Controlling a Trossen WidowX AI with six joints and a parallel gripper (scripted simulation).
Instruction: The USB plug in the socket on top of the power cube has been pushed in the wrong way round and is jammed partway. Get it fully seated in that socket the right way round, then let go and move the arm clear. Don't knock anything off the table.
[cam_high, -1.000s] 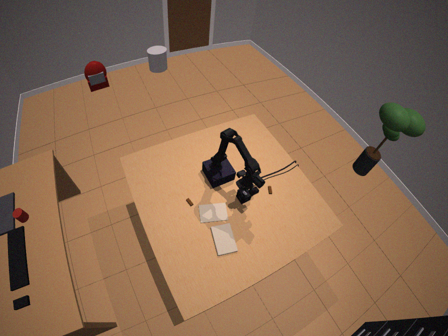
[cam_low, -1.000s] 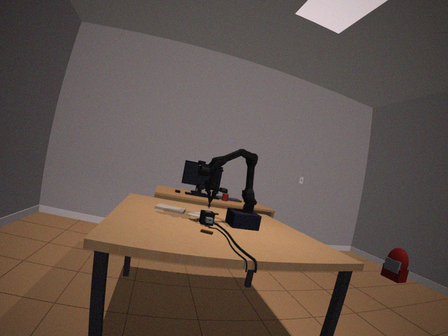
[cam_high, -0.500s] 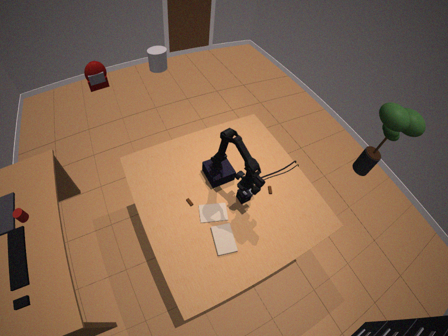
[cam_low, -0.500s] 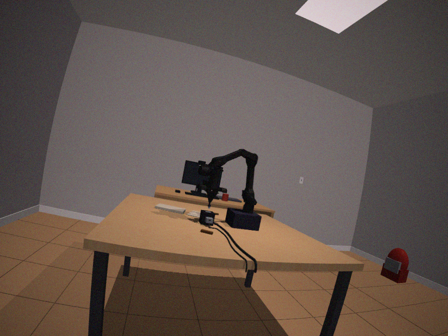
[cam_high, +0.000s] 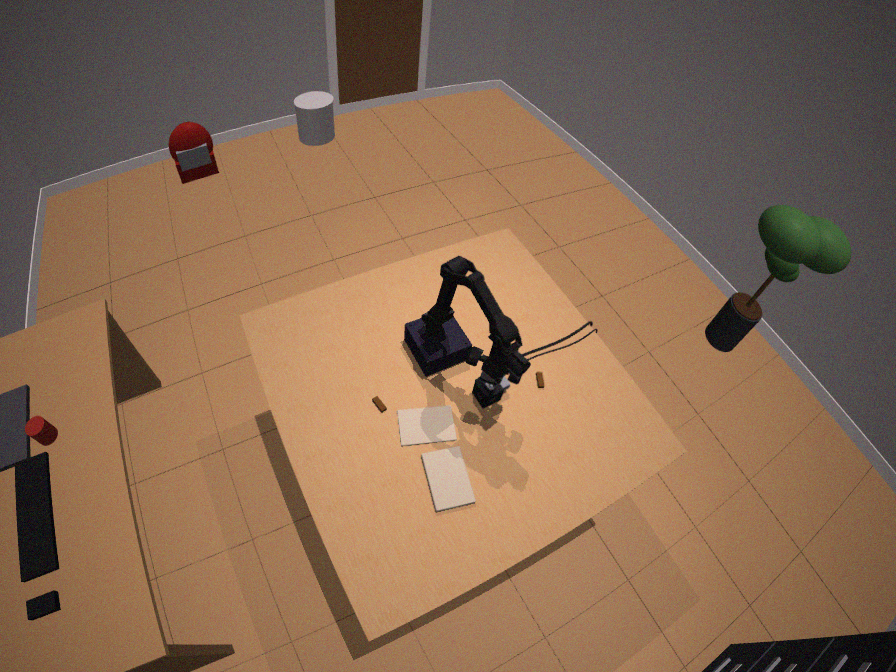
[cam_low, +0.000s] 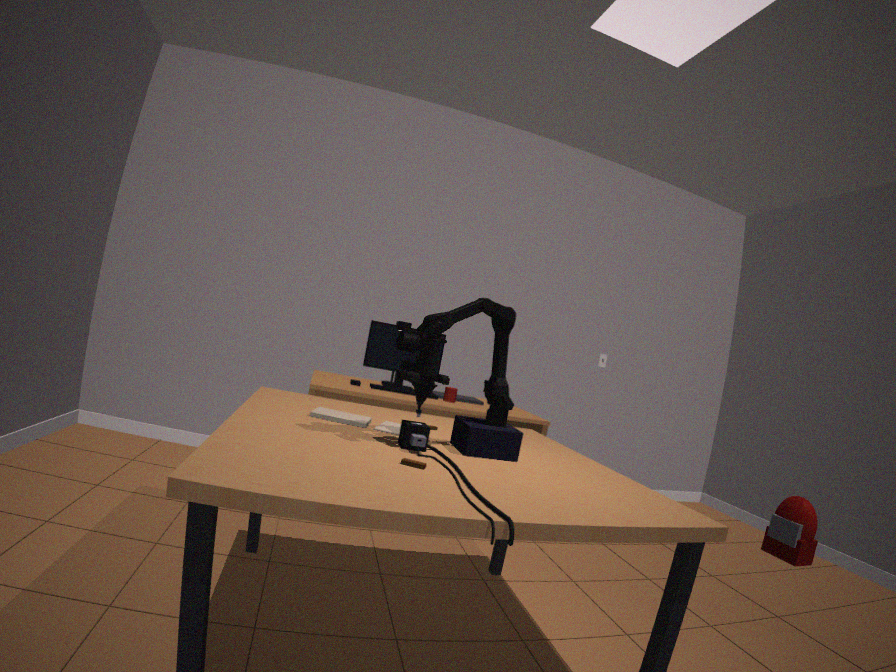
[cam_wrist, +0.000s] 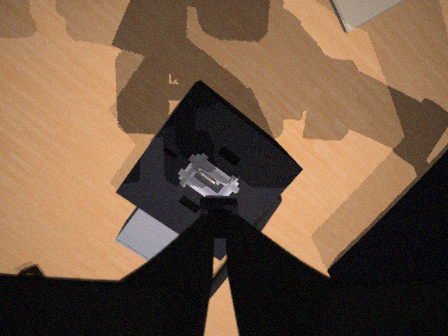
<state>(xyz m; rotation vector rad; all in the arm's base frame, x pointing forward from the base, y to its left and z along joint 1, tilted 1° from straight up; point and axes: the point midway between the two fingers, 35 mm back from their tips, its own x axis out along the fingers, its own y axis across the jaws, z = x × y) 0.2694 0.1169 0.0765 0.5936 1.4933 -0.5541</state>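
Right now my gripper tip is 2 cm above the usb plug. Also, from my gripper tip: grey-rimmed socket 7 cm below, 1 cm to the left.
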